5 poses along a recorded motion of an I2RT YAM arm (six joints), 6.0 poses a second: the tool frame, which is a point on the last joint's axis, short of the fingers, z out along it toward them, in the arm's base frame.
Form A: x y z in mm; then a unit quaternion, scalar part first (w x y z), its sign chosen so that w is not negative.
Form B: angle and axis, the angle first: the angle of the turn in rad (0 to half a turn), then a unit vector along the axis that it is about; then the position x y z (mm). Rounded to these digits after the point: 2 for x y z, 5 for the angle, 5 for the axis.
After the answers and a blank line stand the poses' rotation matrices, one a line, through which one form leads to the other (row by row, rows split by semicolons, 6 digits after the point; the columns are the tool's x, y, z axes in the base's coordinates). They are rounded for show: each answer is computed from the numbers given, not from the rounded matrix.
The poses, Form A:
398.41 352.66 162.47 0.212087 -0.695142 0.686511 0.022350
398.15 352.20 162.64 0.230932 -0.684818 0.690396 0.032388
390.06 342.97 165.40 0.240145 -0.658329 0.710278 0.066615
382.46 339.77 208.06 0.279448 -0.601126 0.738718 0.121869
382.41 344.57 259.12 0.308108 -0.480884 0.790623 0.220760
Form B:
2.71417 -0.71132 0.70249 0.02287 398.41 352.66 162.47
2.67552 -0.70384 0.70958 0.03329 398.15 352.20 162.64
2.65656 -0.67817 0.73169 0.06862 390.06 342.97 165.40
2.57515 -0.62607 0.76937 0.12693 382.46 339.77 208.06
2.51519 -0.50547 0.83105 0.23205 382.41 344.57 259.12

0.056406 -0.963925 0.260127; -0.944965 0.032556 0.325548; -0.322273 -0.264174 -0.909039
0.044610 -0.960549 0.274509; -0.930632 0.059951 0.361014; -0.363229 -0.271571 -0.891243
-0.017866 -0.967189 0.253430; -0.903200 0.124330 0.410820; -0.428849 -0.221559 -0.875786
-0.121113 -0.956237 0.266349; -0.820013 0.247591 0.516021; -0.559384 -0.155913 -0.814114
-0.347640 -0.896432 0.274875; -0.624360 0.440031 0.645404; -0.699515 0.052747 -0.712669

